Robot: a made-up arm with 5 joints.
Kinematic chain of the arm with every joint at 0, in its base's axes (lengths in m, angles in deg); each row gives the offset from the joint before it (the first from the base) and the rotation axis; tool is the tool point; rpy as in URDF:
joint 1: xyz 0 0 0.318 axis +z
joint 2: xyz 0 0 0 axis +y
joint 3: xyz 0.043 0 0.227 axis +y
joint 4: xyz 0.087 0 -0.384 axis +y
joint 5: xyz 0.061 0 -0.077 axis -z
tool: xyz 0 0 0 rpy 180 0 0
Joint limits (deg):
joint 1: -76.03..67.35
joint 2: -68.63..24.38
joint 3: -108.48..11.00
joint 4: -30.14..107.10
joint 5: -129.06..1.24
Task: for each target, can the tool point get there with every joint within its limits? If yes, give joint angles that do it. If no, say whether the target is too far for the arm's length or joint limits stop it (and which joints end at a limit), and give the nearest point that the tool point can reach.
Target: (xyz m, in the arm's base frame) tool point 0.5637 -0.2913 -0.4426
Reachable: no: too far | nearest point 0.3222 -0.1665 0.0720 | short by 0.582 m
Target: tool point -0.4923 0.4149 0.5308
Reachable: no: joint limits stop it (at a limit: joint 2, joint 3, joint 4) | nearest point -0.2697 0.2273 0.8692 | short by 0.446 m
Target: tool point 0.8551 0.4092 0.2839
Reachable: no: too far | nearest point 0.5479 0.2622 0.3771 | short by 0.353 m
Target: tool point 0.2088 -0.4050 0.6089
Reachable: yes | joints -62.73 -14.36 -77.67 64.56 -72.29
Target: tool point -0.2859 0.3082 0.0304
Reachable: no: joint limits stop it (at a limit: joint 2, joint 3) | nearest point -0.0769 0.0829 0.1169 | short by 0.319 m
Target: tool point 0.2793 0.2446 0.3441
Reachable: yes | joints 41.21 -16.68 -44.82 90.34 -66.90
